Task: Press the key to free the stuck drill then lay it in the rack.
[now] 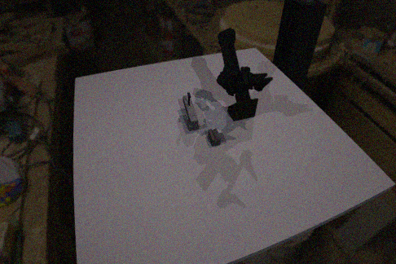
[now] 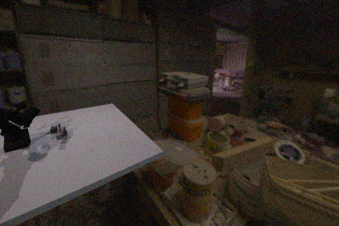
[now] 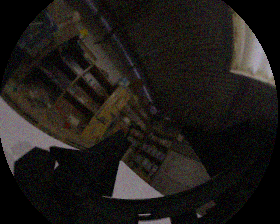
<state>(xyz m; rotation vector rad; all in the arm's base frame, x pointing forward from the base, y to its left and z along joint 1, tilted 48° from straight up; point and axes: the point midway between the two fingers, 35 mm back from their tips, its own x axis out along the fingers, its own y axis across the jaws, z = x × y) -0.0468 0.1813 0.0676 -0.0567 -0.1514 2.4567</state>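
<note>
Now: the thin dark drill 33 cm ahead of my gripper tip, 14 cm to the right of it and 18 cm below it. Also, from my gripper tip: slotted rack 26 cm ahead, 5 cm to the left, 26 cm below.
</note>
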